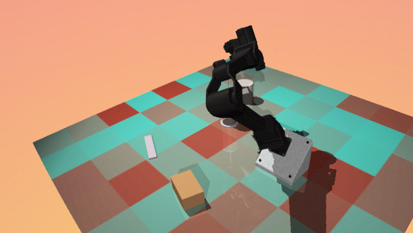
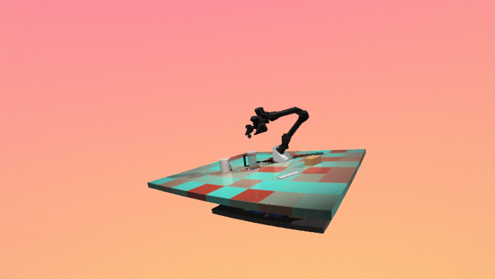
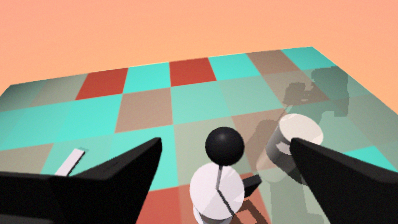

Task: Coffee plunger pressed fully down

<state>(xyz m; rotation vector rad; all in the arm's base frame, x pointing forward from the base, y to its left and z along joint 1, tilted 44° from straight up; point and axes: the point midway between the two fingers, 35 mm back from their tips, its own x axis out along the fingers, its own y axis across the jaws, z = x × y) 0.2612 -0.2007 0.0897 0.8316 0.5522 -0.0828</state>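
The coffee press is 20 mm to the right of my gripper tip and 130 mm below it.
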